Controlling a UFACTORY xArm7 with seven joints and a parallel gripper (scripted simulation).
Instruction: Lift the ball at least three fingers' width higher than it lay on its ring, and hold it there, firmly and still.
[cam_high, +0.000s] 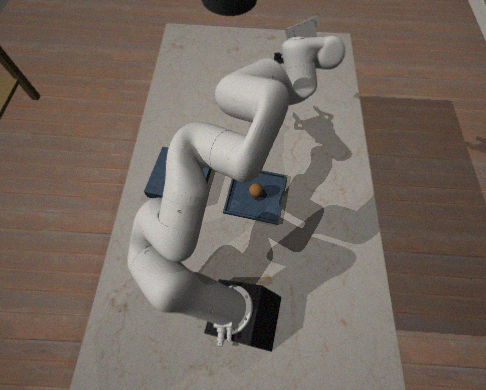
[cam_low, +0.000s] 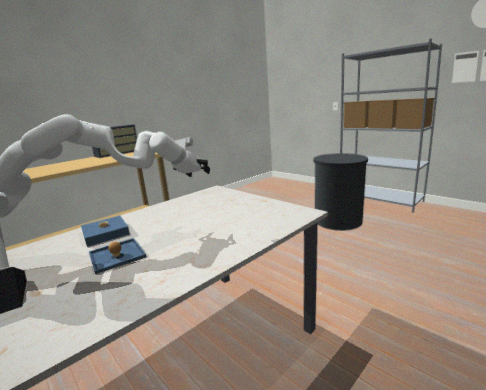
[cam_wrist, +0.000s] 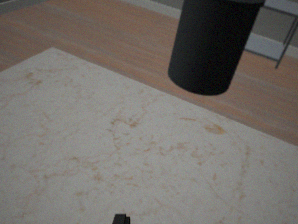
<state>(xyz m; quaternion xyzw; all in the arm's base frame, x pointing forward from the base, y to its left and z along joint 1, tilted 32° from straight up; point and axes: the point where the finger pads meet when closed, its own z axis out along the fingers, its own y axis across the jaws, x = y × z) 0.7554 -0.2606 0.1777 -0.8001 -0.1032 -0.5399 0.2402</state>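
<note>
Now: the orange ball 390 mm behind my hand, 80 mm to the left of it and 240 mm below it. Round my hand: blue tray: 390 mm behind, 80 mm to the left, 270 mm below.
</note>
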